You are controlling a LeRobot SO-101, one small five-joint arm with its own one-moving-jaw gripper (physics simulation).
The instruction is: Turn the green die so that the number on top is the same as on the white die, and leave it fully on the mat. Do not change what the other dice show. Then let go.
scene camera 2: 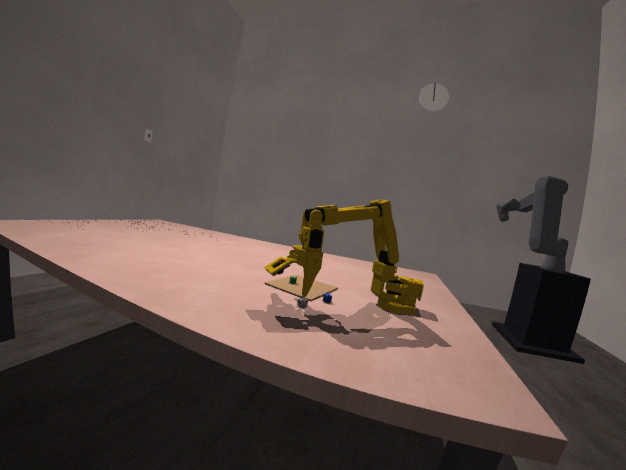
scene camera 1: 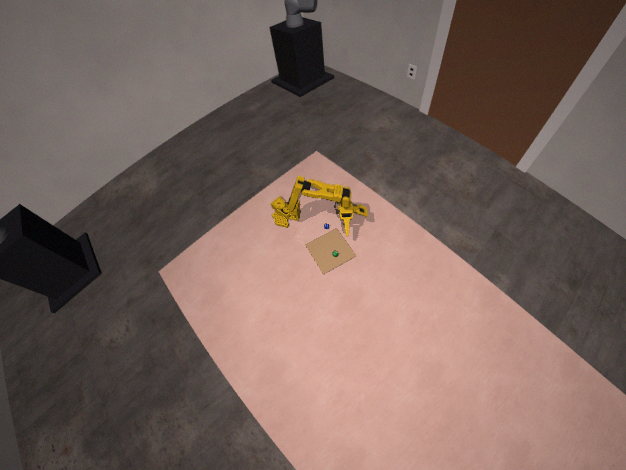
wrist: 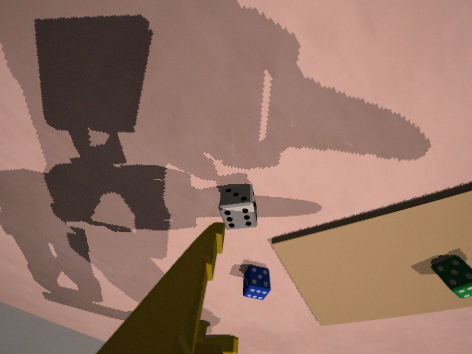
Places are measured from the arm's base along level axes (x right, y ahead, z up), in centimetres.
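Pixels of known places: hand, its tool point: (scene camera 2: 303, 294) (scene camera 1: 345, 218) (wrist: 223, 234); arm's base, origin of its link: (scene camera 2: 388, 303) (scene camera 1: 289, 219) (wrist: 207, 332).
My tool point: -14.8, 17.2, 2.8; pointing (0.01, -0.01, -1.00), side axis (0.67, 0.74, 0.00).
For each thing: its middle in the pictures, then the offset to it from my tool point, as dx, dy, dz. Level surfaces: height alone.
- green die, middle of its body: (wrist: 459, 276) (scene camera 2: 293, 279) (scene camera 1: 335, 254) +12.9, +7.5, -1.6
- tan mat, middle of its body: (wrist: 398, 275) (scene camera 2: 302, 285) (scene camera 1: 330, 250) +12.9, +4.7, -2.6
- white die, middle of its body: (wrist: 239, 206) (scene camera 2: 302, 302) +0.6, +0.2, -2.0
- blue die, middle of its body: (wrist: 256, 282) (scene camera 2: 327, 298) (scene camera 1: 326, 226) +6.9, -3.5, -2.0
- pink table, height of its surface: dz -2.8
A green die (scene camera 1: 335, 253) (scene camera 2: 293, 279) (wrist: 452, 272) rests on the tan mat (scene camera 1: 318, 247) (scene camera 2: 322, 287) (wrist: 325, 280). In the wrist view it is cut by the right edge, and I cannot read its whole bright top face. A white die (scene camera 2: 301, 302) (wrist: 238, 206) stands on the table off the mat's corner; its bright top face reads six, its shaded side three. It does not show in scene camera 1. My gripper (scene camera 1: 356, 223) (scene camera 2: 287, 283) is open and empty, away from the green die. Its fixed jaw (wrist: 172, 300) points down, with its tip close to the white die in the wrist view.
A blue die (scene camera 1: 326, 226) (scene camera 2: 327, 298) (wrist: 257, 282) stands on the pink table (scene camera 1: 384, 328) (scene camera 2: 166, 283) beside the mat, toward the arm's base (scene camera 1: 285, 212) (scene camera 2: 399, 293). Its bright top face reads six. The arm's shadow falls around the white die.
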